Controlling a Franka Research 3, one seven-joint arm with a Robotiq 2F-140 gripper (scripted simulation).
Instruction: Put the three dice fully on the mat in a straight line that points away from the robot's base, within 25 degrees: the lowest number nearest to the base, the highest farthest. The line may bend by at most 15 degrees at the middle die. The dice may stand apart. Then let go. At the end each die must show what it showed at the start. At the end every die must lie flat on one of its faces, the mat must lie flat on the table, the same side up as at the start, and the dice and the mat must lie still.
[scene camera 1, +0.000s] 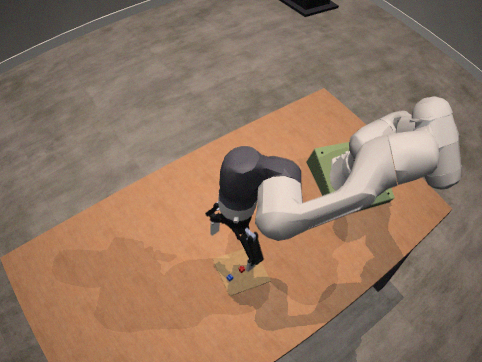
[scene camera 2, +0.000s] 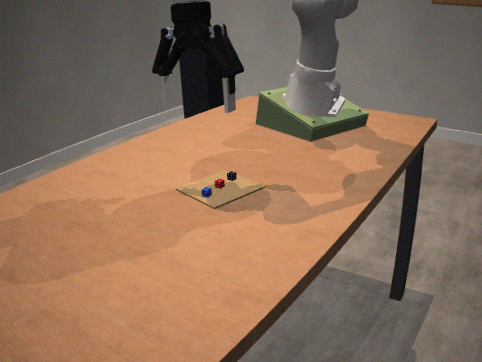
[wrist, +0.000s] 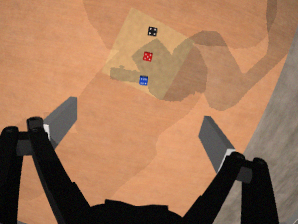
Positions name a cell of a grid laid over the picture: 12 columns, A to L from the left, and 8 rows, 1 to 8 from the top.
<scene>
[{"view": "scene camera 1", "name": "tan mat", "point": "F6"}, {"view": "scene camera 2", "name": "my gripper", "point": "E3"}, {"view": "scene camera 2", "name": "tan mat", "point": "F5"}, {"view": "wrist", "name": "my gripper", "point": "F5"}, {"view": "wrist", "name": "tan mat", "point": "G2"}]
</scene>
